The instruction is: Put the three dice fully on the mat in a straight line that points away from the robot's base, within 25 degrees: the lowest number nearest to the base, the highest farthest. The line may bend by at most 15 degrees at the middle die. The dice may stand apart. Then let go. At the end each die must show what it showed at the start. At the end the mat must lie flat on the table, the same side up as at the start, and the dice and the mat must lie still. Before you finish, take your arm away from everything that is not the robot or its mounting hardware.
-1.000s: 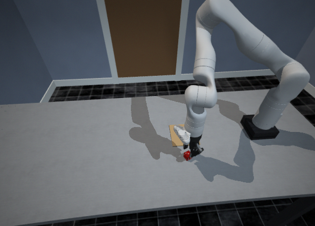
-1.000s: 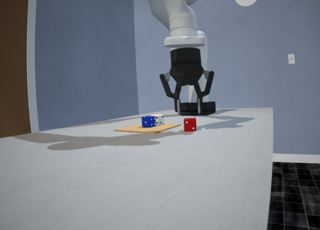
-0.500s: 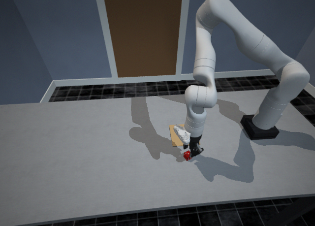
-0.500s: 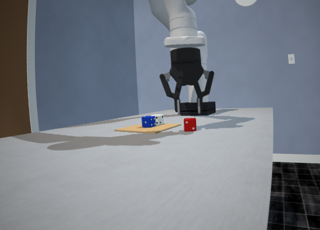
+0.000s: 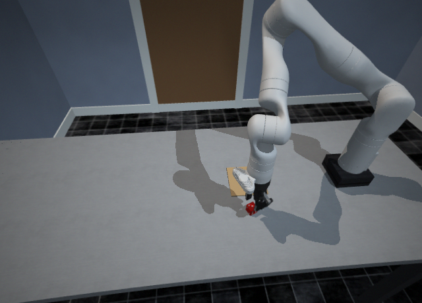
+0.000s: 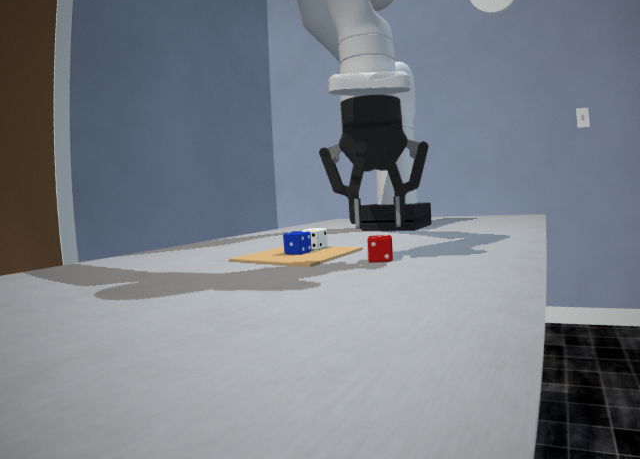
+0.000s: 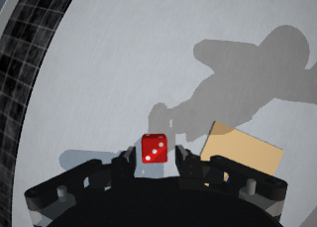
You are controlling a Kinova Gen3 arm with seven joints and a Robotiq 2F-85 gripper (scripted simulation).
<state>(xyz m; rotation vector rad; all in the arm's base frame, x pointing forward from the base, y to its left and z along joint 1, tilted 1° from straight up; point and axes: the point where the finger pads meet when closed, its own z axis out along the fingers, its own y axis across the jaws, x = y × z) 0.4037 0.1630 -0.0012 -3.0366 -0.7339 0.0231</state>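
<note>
Right now my hand is 40 mm above the red die. From my hand the other things lie so: white die 140 mm to the right, 50 mm behind, 40 mm below; then tan mat 130 mm to the right, 60 mm below; then blue die 130 mm to the right, 40 mm below.
</note>
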